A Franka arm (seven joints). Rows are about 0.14 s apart.
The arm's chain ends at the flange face. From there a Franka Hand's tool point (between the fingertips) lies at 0.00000 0.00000 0.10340 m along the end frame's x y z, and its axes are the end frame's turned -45 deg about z.
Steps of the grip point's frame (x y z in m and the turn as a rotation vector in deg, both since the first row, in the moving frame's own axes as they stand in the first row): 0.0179, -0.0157, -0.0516, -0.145, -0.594, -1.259; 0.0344, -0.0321, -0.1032, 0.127, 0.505, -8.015; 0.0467, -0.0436, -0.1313, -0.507, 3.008, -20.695; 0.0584, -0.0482, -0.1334, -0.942, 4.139, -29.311; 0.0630, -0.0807, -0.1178, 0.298, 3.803, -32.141
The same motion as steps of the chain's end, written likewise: 0.0021, -0.0247, -0.0516, -0.523, -0.317, -1.259; 0.0012, -0.0462, -0.1032, 0.447, 0.267, -8.015; -0.0016, -0.0599, -0.1312, 1.768, 2.485, -20.695; 0.0020, -0.0699, -0.1331, 2.261, 3.593, -29.311; -0.0153, -0.0954, -0.1176, 2.900, 2.478, -32.141
